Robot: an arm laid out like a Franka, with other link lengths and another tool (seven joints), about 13 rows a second.
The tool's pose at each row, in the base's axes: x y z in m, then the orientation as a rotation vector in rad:
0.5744, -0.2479, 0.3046, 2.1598, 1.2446, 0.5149
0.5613, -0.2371, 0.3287, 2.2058, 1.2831, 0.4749
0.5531, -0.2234, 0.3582, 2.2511, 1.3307, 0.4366
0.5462, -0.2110, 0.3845, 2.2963, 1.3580, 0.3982
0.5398, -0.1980, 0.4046, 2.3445, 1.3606, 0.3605
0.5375, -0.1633, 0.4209, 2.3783, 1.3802, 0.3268
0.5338, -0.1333, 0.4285, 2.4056, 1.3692, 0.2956
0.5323, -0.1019, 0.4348, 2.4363, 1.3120, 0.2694
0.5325, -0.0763, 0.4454, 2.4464, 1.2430, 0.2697
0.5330, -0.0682, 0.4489, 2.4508, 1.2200, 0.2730
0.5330, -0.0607, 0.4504, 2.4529, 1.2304, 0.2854
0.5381, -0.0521, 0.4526, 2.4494, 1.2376, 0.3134
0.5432, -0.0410, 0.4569, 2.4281, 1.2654, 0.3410
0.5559, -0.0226, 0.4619, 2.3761, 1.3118, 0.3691
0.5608, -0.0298, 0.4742, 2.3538, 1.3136, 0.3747
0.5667, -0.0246, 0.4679, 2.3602, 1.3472, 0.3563
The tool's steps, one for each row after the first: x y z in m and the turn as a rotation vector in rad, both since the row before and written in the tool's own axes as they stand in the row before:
0.0040, 0.0032, -0.0290, 0.0628, -0.0031, -0.0080
0.0089, 0.0069, -0.0316, 0.0663, 0.0026, -0.0121
0.0083, 0.0046, -0.0283, 0.0569, -0.0042, -0.0008
0.0088, -0.0001, -0.0231, 0.0478, -0.0112, 0.0141
0.0294, -0.0096, -0.0228, 0.0437, -0.0056, -0.0009
0.0244, -0.0132, -0.0142, 0.0244, -0.0160, 0.0134
0.0263, -0.0133, -0.0126, 0.0060, -0.0268, 0.0413
0.0214, -0.0085, -0.0153, -0.0210, -0.0188, 0.0438
0.0068, -0.0025, -0.0050, -0.0067, -0.0037, 0.0156
0.0060, -0.0035, -0.0033, 0.0031, 0.0120, -0.0034
0.0100, -0.0001, -0.0023, -0.0063, 0.0198, -0.0015
0.0121, -0.0005, -0.0046, -0.0116, 0.0214, -0.0205
0.0225, 0.0019, -0.0037, -0.0273, 0.0202, -0.0438
-0.0031, 0.0128, -0.0073, -0.0181, -0.0015, -0.0099
0.0073, -0.0011, 0.0069, 0.0247, 0.0012, -0.0186

